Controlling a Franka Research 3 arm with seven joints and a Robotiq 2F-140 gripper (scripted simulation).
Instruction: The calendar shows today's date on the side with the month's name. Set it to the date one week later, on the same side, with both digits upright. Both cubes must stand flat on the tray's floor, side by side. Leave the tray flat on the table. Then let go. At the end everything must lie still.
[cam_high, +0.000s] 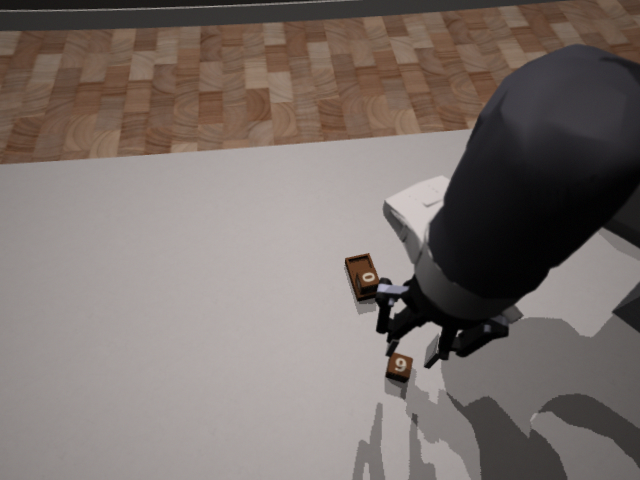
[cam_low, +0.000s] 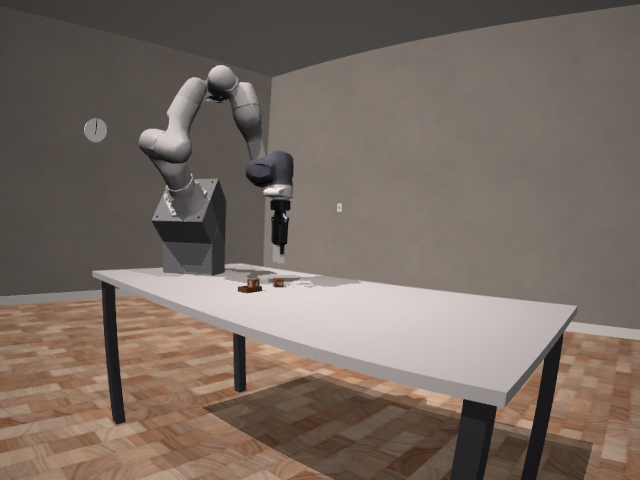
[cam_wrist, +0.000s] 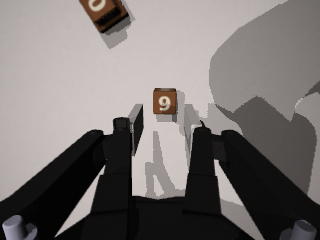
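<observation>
Right now my hand is 11 cm above the cube.
</observation>
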